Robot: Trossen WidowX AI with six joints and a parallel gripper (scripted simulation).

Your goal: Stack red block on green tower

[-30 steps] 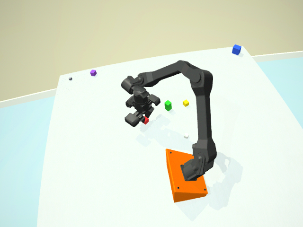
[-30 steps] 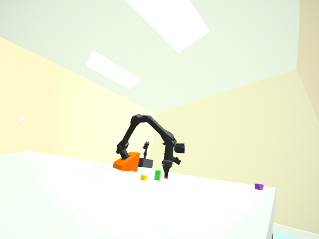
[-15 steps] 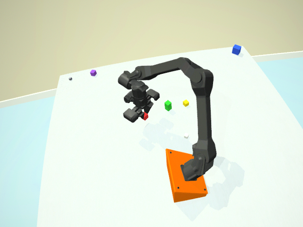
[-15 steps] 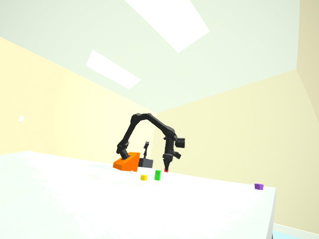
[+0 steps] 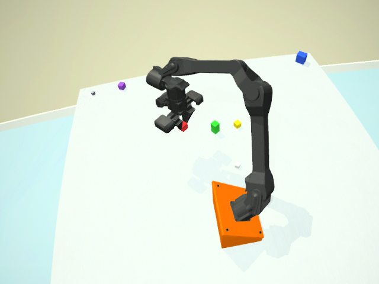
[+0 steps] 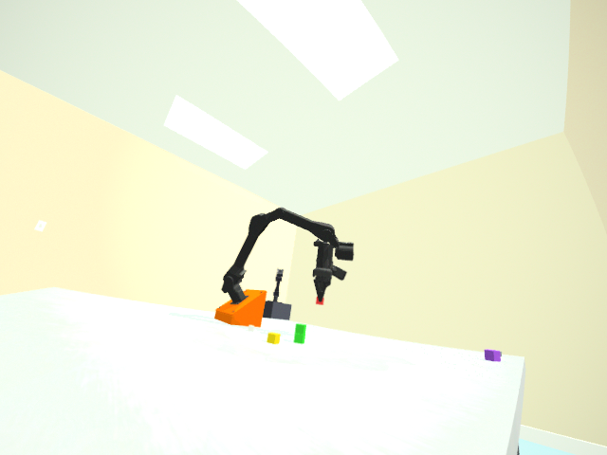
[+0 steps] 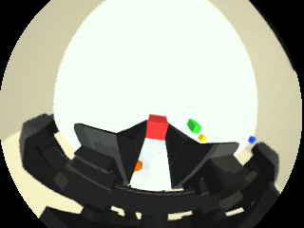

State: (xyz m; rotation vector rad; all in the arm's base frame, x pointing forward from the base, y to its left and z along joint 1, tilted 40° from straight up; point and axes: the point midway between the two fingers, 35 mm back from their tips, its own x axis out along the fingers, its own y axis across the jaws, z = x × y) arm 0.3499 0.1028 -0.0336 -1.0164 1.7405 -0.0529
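My gripper tip is 220 mm to the left of the yellow block, 110 mm above it and 50 mm short of it. Also, from my gripper tip: red block: right at my gripper tip; small white block: 160 mm to the right, 140 mm behind, 110 mm below; purple block: 460 mm ahead, 240 mm to the left, 110 mm below.
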